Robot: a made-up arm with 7 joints.
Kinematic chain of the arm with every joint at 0, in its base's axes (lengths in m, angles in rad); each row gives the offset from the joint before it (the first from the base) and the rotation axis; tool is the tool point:
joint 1: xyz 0 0 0.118 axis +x
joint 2: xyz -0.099 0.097 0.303 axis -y
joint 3: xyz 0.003 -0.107 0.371 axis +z
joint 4: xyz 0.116 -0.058 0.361 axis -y
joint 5: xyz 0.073 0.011 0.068 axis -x
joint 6: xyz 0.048 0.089 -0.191 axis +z
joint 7: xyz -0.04 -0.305 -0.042 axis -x
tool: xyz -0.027 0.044 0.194
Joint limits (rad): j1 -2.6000..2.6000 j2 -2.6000..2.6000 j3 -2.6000..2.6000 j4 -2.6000..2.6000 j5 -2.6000..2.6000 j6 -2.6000..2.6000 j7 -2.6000..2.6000
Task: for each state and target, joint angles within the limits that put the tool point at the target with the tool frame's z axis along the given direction. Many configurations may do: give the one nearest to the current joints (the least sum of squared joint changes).
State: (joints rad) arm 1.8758 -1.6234 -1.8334 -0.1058 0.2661 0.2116 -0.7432
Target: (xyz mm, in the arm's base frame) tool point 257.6 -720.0 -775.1 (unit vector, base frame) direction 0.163 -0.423 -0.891
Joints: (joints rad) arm 2.1872 -0.9832 -1.8045 -0.3184 0.3482 0.4916 -0.9786
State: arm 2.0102 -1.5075 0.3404 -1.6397 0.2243 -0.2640 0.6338
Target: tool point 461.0 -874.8 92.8 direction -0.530 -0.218 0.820
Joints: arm 1.4506 -0.7705 0.4375 -2.1187 0.2709 -0.2364 1.4114
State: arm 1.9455 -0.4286 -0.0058 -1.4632 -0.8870 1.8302 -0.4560
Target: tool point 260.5 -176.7 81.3 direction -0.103 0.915 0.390
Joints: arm 2.3091 -0.9694 -0.0229 -1.4185 -0.7872 1.8689 -0.8514
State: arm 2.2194 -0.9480 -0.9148 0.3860 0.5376 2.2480 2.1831
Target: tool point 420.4 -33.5 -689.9 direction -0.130 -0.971 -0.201
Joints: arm 2.4441 -1.1686 -1.2533 0.2897 1.0129 2.2813 1.8095
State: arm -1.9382 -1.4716 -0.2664 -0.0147 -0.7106 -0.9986 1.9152
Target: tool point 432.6 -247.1 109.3 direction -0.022 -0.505 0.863
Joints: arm -2.1648 -1.9792 -0.4994 0.3773 -0.6919 -1.5757 1.6092
